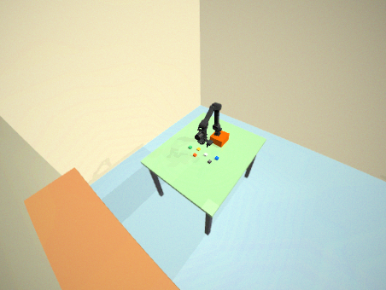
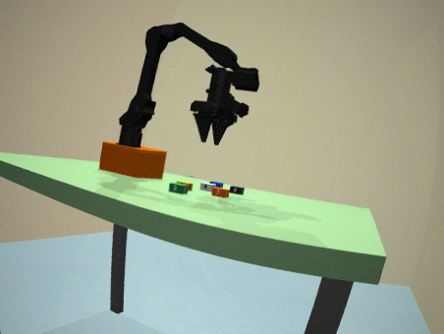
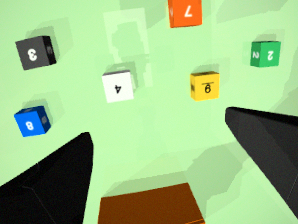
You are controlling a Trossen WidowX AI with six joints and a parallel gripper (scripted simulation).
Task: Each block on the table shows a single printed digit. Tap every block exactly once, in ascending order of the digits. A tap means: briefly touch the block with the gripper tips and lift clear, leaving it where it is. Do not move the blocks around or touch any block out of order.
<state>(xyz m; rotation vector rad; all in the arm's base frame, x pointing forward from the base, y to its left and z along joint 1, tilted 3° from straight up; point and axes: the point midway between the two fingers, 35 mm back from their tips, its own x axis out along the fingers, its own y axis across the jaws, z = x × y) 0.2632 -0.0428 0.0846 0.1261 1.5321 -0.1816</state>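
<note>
Now: the green block 170 mm to the right of my gripper tip, 110 mm below it and 20 mm behind it. The rest, counted from my gripper tip: yellow block: 110 mm below, 70 mm to the right, 30 mm behind; then orange block: 110 mm below, 70 mm to the right, 60 mm ahead; then white block: 110 mm below, 30 mm to the left, 10 mm ahead.
</note>
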